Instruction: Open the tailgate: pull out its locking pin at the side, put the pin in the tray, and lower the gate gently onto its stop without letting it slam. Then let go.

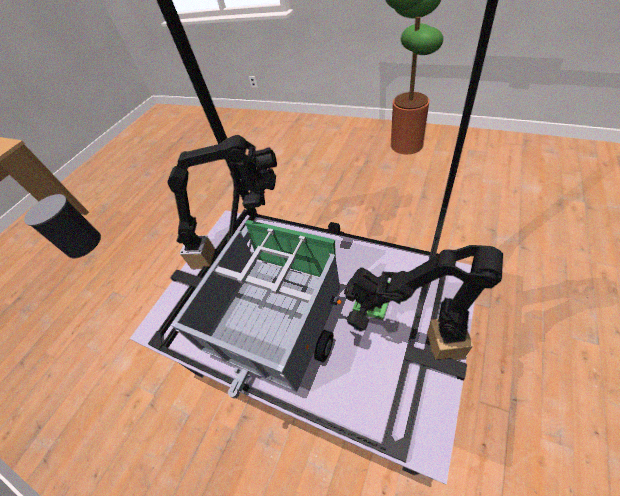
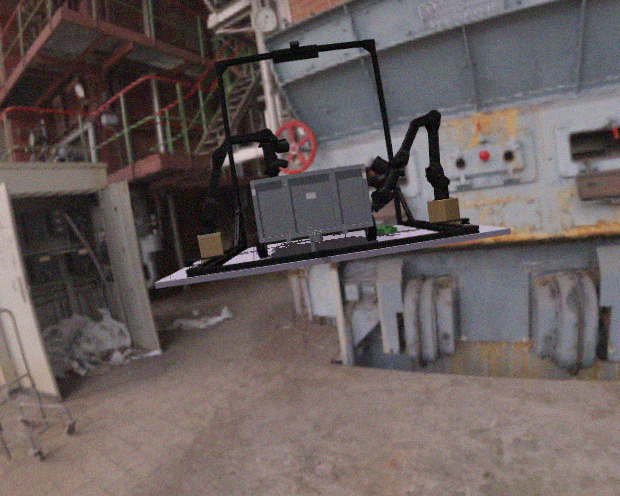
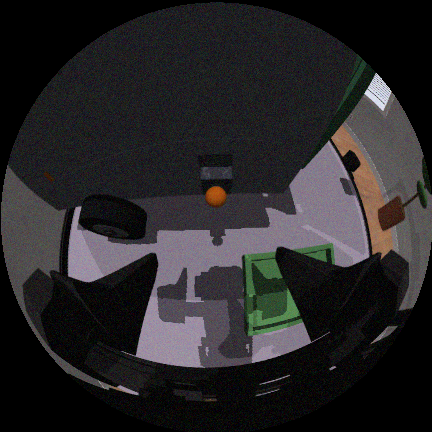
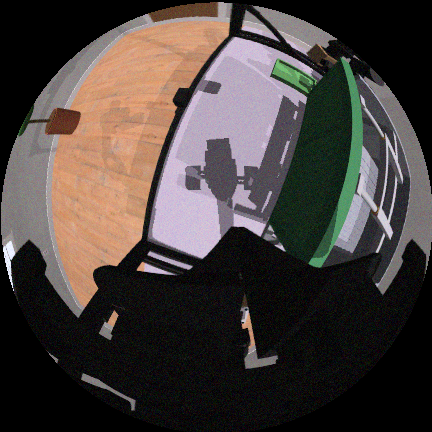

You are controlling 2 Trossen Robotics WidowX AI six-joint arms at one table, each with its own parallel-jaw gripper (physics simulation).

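Pixels of known places: left gripper, fingertip midpoint: [image 1: 350,307] [image 2: 373,212] [image 3: 217,257]; right gripper, fingertip midpoint: [image 1: 263,204] [image 4: 236,233]; left arm's base at its link origin: [image 1: 451,332] [image 2: 442,199]; right arm's base at its link origin: [image 1: 193,244] [image 2: 208,234].
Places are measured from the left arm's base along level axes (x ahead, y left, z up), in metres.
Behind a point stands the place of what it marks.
Note:
A grey trailer [image 1: 269,315] @(x 0.587, y -0.142, z -0.020 m) [image 2: 313,202] @(x 0.661, y 0.026, z 0.061 m) stands on the table. Its green tailgate [image 1: 293,248] @(x 0.473, y -0.336, z 0.098 m) [image 4: 318,169] @(x 0.533, y -0.383, z 0.109 m) stands upright at the far end. The locking pin with an orange knob [image 1: 339,301] @(x 0.333, y -0.150, z 0.006 m) [image 3: 216,196] @(x 0.331, y -0.150, z 0.007 m) sticks out of the trailer's side wall, low down. My left gripper [image 1: 351,307] @(x 0.298, y -0.133, z -0.013 m) [image 2: 377,197] [image 3: 217,257] @(x 0.298, y -0.133, z -0.013 m) is open and empty, facing the knob a short way off. The green tray [image 1: 377,311] @(x 0.201, y -0.153, z -0.109 m) [image 3: 273,294] @(x 0.217, y -0.180, z -0.108 m) [image 4: 293,76] @(x 0.202, y -0.218, z -0.108 m) [image 2: 386,229] @(x 0.230, y -0.140, z -0.099 m) lies below it. My right gripper [image 1: 251,213] [image 2: 271,164] [image 4: 236,233] @(x 0.569, y -0.502, z 0.178 m) is shut, empty, pointing down at the gate's top corner.
A trailer wheel [image 1: 324,345] @(x 0.398, y -0.009, z -0.014 m) [image 3: 111,217] @(x 0.379, y -0.053, z -0.025 m) sits near the pin. A black frame with tall posts [image 1: 456,148] @(x -0.049, y -0.357, z 0.412 m) rims the lilac table top [image 1: 367,389] @(x 0.279, y 0.113, z -0.116 m). A potted plant [image 1: 409,123] stands on the floor behind.

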